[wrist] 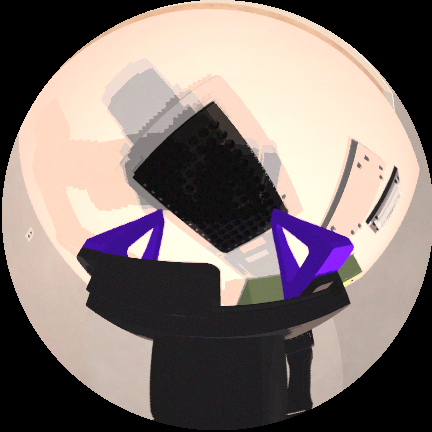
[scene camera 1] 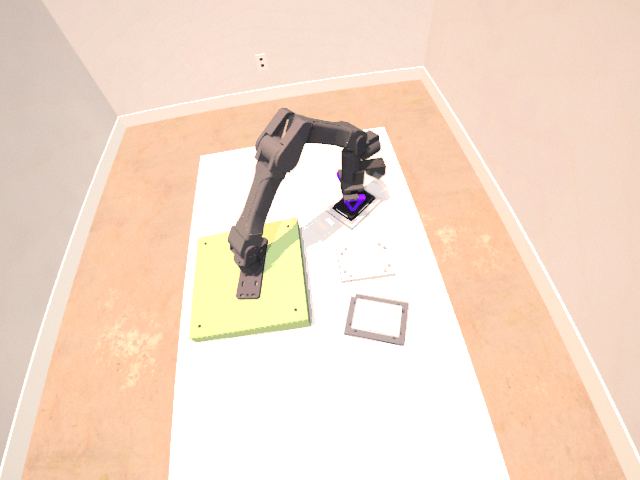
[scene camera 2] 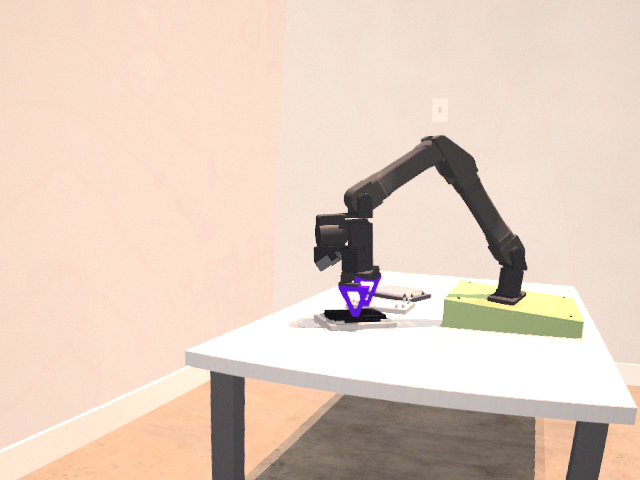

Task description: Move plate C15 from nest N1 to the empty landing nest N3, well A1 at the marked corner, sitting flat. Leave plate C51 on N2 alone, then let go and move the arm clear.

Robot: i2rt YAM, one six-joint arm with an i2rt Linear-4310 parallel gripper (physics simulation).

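Observation:
A black well plate (scene camera 1: 343, 209) (scene camera 2: 373, 315) (wrist: 210, 180) lies in a pale nest (scene camera 1: 352, 224) (scene camera 2: 361, 326) (wrist: 244, 125). My gripper (scene camera 1: 347, 193) (scene camera 2: 360, 310) (wrist: 217, 214) points down over this plate. Its purple fingers are wide open, with the tips low at the plate's near end in the wrist view. A white nest with small corner pegs (scene camera 1: 368, 277) (scene camera 2: 398, 308) (wrist: 356, 187) is empty. A white plate (scene camera 1: 377, 316) (scene camera 2: 398, 291) sits in a dark grey nest (scene camera 1: 350, 319) (scene camera 2: 424, 296). Plate codes, nest numbers and the A1 mark are too small to read.
The arm's base stands on a thick yellow-green block (scene camera 1: 279, 304) (scene camera 2: 511, 322) beside the row of nests. The white table (scene camera 1: 320, 403) (scene camera 2: 413, 366) carries everything. The empty nest lies between the two loaded nests.

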